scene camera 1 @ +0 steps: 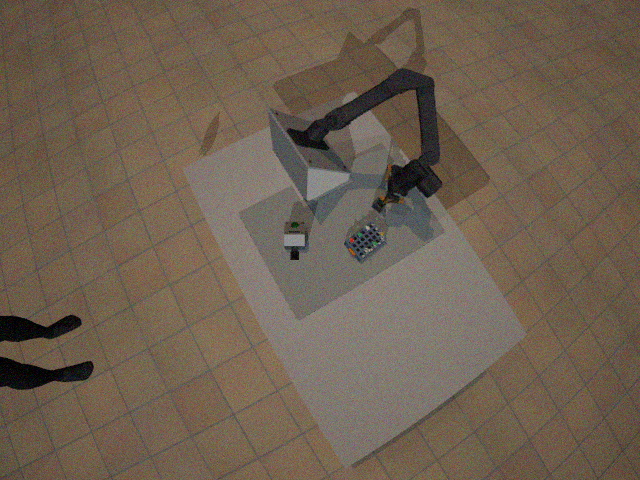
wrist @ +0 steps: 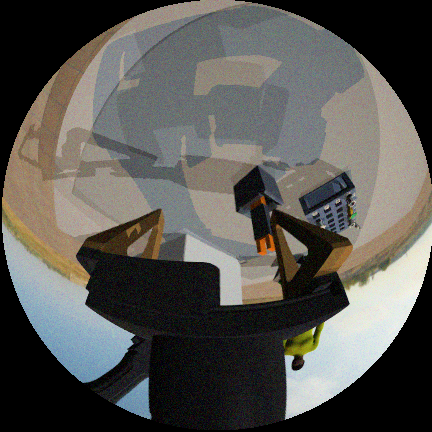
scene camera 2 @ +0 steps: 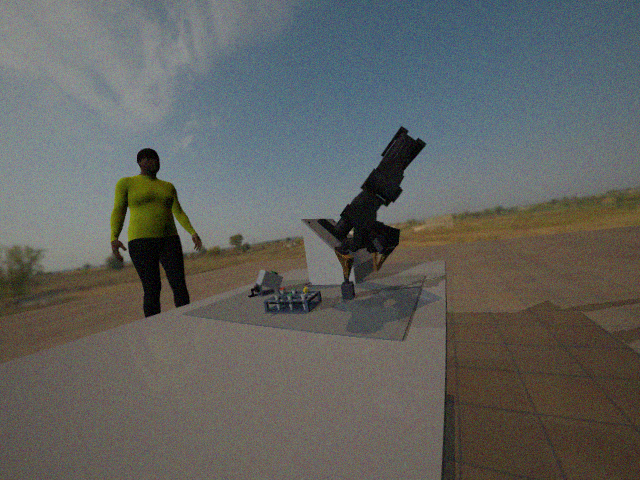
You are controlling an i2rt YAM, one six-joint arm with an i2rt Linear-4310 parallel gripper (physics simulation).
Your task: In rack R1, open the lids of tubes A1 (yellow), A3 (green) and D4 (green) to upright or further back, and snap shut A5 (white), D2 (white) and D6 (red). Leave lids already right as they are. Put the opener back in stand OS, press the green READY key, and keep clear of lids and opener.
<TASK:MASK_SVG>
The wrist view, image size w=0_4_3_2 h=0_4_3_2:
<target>my gripper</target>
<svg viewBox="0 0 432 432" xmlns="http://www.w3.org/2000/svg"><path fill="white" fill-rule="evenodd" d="M86 237L75 255L78 262L90 275L85 286L89 292L84 304L113 324L137 336L152 340L148 374L148 405L152 419L157 422L192 429L232 430L256 427L284 420L286 410L286 371L282 340L299 335L319 325L349 305L347 295L336 272L352 251L353 245L349 239L320 226L298 219L276 208L273 208L271 212L270 227L283 299L274 301L220 305L219 268L209 262L157 259L164 225L161 208ZM282 228L307 247L307 255L300 267L298 267L288 247ZM152 228L141 256L128 256L126 252L127 247Z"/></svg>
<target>lid opener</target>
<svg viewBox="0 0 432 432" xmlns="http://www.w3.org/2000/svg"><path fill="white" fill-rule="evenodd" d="M264 196L250 205L257 253L262 255L266 254L266 248L271 251L275 250L270 227L270 215Z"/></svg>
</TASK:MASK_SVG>
